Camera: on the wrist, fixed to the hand. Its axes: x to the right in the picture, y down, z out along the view.
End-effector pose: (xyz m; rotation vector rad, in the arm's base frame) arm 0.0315 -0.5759 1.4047 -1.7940 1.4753 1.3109
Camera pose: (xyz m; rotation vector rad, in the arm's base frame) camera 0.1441 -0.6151 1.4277 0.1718 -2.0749 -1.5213
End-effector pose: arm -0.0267 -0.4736 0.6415 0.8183 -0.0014 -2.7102
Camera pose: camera -0.0027 -0.3814 0.5663 0.3387 -0.1845 -1.0912
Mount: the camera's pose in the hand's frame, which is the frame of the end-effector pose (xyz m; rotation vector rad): -0.0053 -0.0875 -0.0840 -0.2986 -0.0202 1.6655
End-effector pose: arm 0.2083 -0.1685 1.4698 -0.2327 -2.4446 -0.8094
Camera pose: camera 0.2220 -0.2888 1.4793 -1.9529 -1.2784 -0.2973
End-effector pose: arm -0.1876 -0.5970 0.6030 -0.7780 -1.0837 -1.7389
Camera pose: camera -0.2700 -0.6544 0.5347 -1.2978 0.0654 -0.4024
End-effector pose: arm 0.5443 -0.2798 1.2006 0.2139 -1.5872 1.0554
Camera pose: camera 0.6606 -0.2723 1.2348 -1.5502 -1.7642 1.9176
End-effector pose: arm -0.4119 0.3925 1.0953 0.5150 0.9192 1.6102
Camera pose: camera -0.4199 0.3667 0.9769 -1.0824 -0.0065 -2.7471
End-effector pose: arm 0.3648 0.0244 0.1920 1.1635 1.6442 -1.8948
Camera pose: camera 0.3320 0.1239 0.2534 1.5125 0.3814 -0.5275
